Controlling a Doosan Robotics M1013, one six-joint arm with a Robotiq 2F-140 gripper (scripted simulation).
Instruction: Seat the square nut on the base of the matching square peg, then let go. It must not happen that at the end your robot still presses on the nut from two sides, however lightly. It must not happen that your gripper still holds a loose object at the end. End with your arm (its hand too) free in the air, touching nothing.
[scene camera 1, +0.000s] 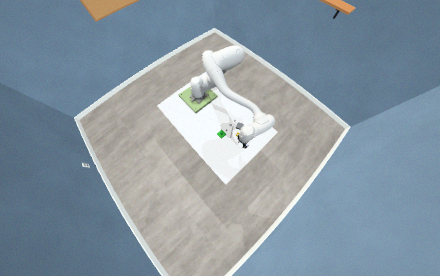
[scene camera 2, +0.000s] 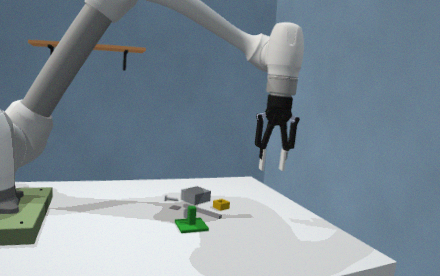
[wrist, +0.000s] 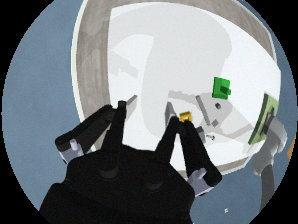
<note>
In view: the gripper (scene camera 2: 271, 169).
The gripper also shows in the wrist view (wrist: 151, 104).
</note>
